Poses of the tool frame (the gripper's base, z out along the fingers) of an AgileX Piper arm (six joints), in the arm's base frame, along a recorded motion.
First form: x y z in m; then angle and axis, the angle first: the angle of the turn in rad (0 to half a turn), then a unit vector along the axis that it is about.
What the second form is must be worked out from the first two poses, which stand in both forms.
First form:
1: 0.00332 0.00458 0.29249 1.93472 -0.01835 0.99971 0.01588
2: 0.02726 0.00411 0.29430 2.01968 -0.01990 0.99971 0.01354
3: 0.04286 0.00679 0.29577 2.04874 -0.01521 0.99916 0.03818
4: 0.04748 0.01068 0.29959 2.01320 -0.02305 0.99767 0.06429
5: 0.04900 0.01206 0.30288 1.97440 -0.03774 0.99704 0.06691
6: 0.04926 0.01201 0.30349 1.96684 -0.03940 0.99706 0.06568
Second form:
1: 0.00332 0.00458 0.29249 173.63 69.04 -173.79
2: 0.02726 0.00411 0.29430 174.63 64.20 -175.08
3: 0.04286 0.00679 0.29577 173.04 62.42 -171.40
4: 0.04748 0.01068 0.29959 167.99 64.09 -165.09
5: 0.04900 0.01206 0.30288 163.74 65.98 -161.73
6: 0.04926 0.01201 0.30349 163.31 66.39 -161.50
